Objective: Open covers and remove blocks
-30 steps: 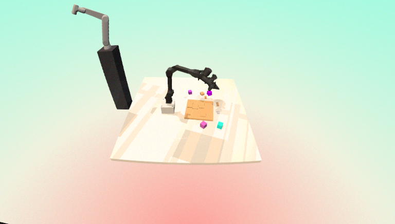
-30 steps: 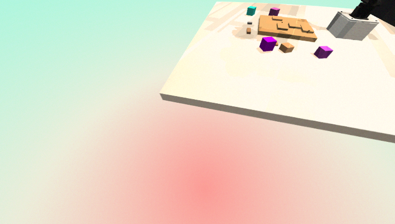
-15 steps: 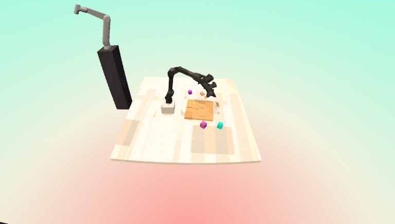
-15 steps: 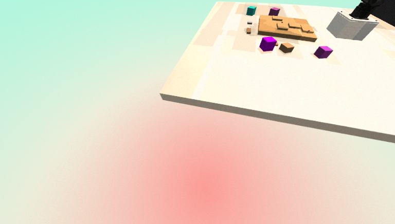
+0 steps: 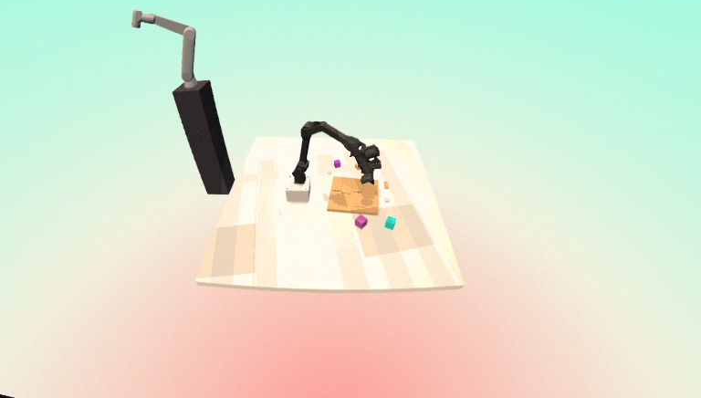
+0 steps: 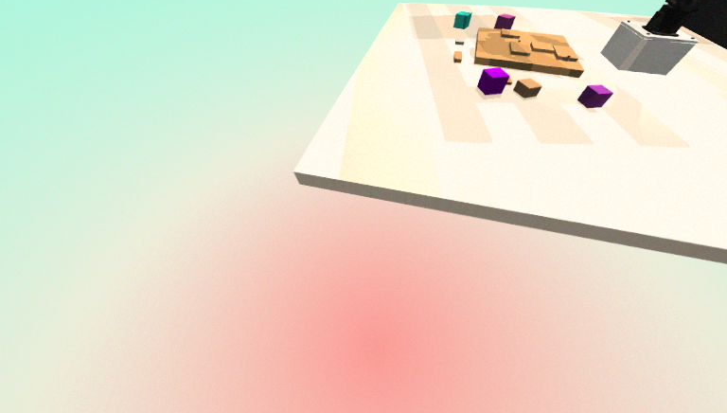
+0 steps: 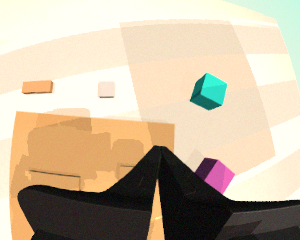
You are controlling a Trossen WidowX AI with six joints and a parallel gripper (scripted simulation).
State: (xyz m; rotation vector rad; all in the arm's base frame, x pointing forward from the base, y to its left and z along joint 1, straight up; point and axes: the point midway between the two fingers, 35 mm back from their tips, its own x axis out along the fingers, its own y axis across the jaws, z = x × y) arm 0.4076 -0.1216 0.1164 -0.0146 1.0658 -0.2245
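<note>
The magenta block is 16 cm below my gripper tip, 14 cm to the right of it and 7 cm behind it. Also, from my gripper tip: small grey piece 18 cm below, 11 cm ahead, 5 cm to the left; small orange piece 19 cm to the left, 18 cm below, 12 cm ahead; cyan block 16 cm below, 15 cm to the right, 9 cm ahead.
</note>
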